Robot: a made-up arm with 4 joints.
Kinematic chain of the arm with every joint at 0, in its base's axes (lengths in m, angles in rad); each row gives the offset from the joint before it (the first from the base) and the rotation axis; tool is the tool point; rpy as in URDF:
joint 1: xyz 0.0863 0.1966 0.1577 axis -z
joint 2: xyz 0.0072 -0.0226 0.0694 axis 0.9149 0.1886 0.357
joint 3: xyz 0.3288 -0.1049 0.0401 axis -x
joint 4: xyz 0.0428 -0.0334 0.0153 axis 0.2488 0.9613 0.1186
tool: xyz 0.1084 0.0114 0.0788 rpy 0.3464 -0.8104 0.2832
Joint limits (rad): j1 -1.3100..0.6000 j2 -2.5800..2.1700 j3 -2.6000..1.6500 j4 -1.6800..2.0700
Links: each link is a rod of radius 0.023 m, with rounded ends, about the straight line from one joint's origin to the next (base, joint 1, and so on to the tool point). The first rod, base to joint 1, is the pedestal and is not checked.
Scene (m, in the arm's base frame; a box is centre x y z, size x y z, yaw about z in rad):
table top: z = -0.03
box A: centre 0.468 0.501 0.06 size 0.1 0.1 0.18 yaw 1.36
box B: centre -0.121 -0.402 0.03 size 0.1 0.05 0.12 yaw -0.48
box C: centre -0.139 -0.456 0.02 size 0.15 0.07 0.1 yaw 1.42
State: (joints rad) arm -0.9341 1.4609 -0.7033 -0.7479
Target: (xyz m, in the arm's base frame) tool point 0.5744 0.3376 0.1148
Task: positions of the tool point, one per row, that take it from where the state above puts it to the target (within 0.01 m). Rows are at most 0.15 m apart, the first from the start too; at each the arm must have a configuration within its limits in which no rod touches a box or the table.
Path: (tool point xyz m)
1: 0.3362 0.5848 0.1583
2: 0.3108 0.5842 0.2175
3: 0.2604 0.5819 0.2688
4: 0.1912 0.5751 0.3020
5: 0.1134 0.5624 0.3101
6: 0.0390 0.5445 0.2917
7: 0.1393 0.5648 0.3008
8: 0.2449 0.5593 0.3138
9: 0.3465 0.5260 0.3314
10: 0.4344 0.4673 0.3535
11: 0.5006 0.3898 0.3796
12: 0.5622 0.3409 0.2894
13: 0.5837 0.3206 0.1906
14: 0.5744 0.3376 0.1148

